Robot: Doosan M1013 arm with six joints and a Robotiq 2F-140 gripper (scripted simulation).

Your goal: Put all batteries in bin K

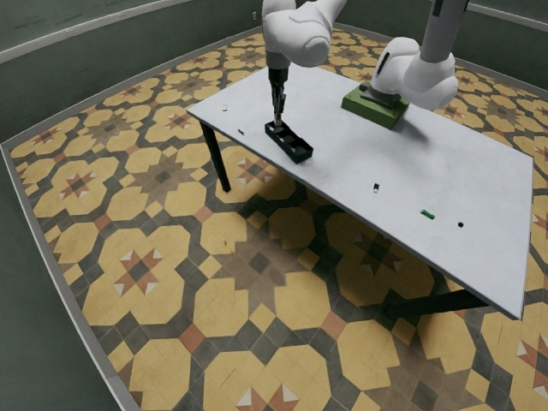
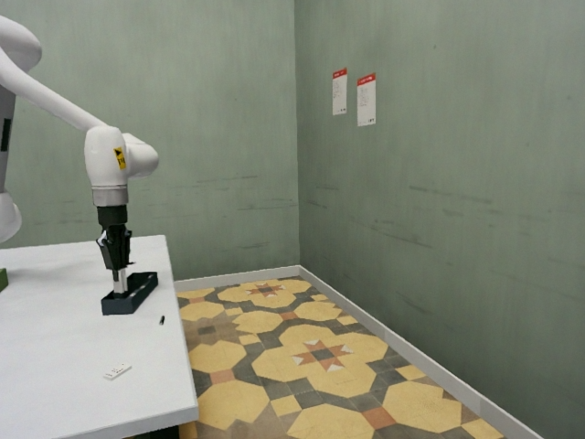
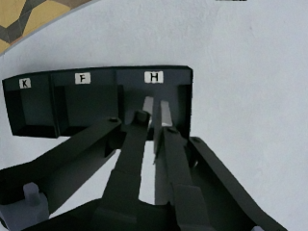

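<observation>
The black bin tray is 80 mm to the left of my hand, 70 mm below it and 30 mm ahead of it. From my hand the other things lie so: white flat piece 360 mm to the right, 80 mm below; then green piece 710 mm to the left, 80 mm below.
</observation>
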